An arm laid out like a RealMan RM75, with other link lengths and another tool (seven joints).
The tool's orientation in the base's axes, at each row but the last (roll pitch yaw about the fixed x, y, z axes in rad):
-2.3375, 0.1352, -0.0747
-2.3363, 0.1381, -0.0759
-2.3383, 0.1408, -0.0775
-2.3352, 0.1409, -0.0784
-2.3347, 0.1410, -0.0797
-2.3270, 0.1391, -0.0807
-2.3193, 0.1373, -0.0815
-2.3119, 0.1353, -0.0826
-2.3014, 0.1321, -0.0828
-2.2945, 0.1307, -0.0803
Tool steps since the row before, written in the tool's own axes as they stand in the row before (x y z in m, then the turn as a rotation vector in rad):
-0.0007, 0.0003, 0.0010, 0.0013, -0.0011, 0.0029
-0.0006, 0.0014, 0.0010, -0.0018, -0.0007, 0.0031
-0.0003, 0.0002, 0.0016, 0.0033, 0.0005, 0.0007
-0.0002, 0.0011, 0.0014, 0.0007, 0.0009, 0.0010
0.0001, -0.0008, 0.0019, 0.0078, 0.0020, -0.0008
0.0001, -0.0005, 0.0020, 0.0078, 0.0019, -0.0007
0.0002, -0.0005, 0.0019, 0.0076, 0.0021, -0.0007
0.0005, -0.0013, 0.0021, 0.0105, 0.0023, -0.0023
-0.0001, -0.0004, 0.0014, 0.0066, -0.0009, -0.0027
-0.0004, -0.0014, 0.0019, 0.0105, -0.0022, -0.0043
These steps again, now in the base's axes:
-0.0008, 0.0006, -0.0008, 0.0013, 0.0028, -0.0014
-0.0008, -0.0002, -0.0016, -0.0018, 0.0029, -0.0014
-0.0004, 0.0010, -0.0012, 0.0032, -0.0001, -0.0013
-0.0004, 0.0003, -0.0017, 0.0005, 0.0001, -0.0014
0.0001, 0.0019, -0.0007, 0.0074, -0.0026, -0.0020
0.0001, 0.0018, -0.0010, 0.0074, -0.0024, -0.0020
0.0002, 0.0017, -0.0009, 0.0072, -0.0025, -0.0021
0.0006, 0.0024, -0.0005, 0.0101, -0.0041, -0.0016
-0.0001, 0.0013, -0.0006, 0.0067, -0.0020, 0.0016
-0.0002, 0.0024, -0.0002, 0.0108, -0.0026, 0.0031

